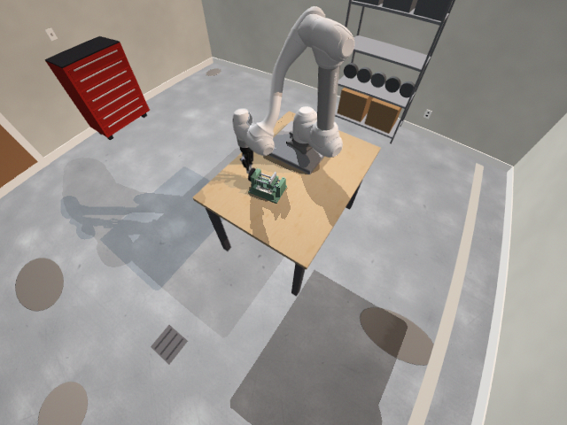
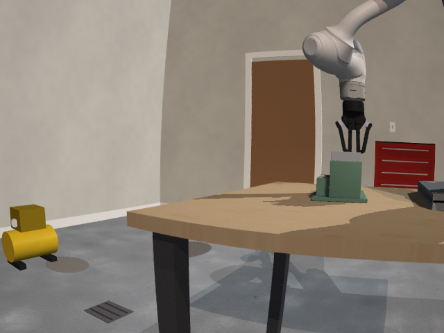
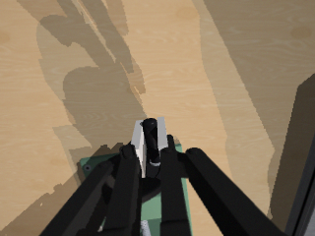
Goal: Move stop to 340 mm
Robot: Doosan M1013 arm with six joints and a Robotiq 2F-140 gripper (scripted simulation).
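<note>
Right now my hand is 1 cm to the right of the black handwheel handle and 2 cm above it. Round my hand: grey stop block 2 cm behind, 18 cm to the left, 1 cm above.
</note>
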